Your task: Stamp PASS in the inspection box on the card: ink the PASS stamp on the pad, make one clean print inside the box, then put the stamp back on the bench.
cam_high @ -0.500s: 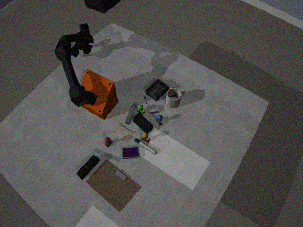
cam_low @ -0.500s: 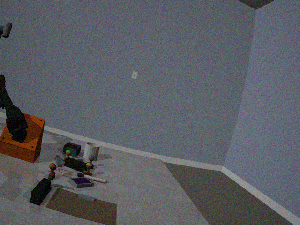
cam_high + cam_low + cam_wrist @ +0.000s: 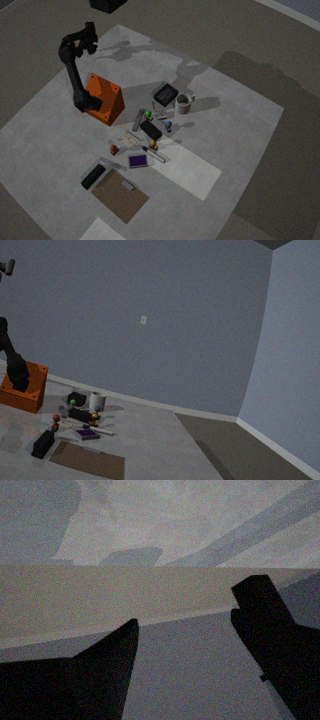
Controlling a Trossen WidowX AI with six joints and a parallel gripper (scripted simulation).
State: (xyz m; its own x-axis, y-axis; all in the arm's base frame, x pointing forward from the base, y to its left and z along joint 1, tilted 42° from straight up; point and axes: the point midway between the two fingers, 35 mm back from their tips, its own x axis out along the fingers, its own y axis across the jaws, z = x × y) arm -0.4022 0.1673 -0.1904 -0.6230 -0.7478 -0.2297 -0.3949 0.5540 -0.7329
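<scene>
Right now the green-knobbed stamp is 670 mm ahead of my gripper tip, 110 mm to the right of it and 40 mm below it. Round my gripper tip: tray: 670 mm ahead, 50 mm to the left, 50 mm below; then grey bar: 630 mm ahead, 160 mm to the right, 60 mm below; then card: 660 mm ahead, 270 mm to the right, 60 mm below.
</scene>
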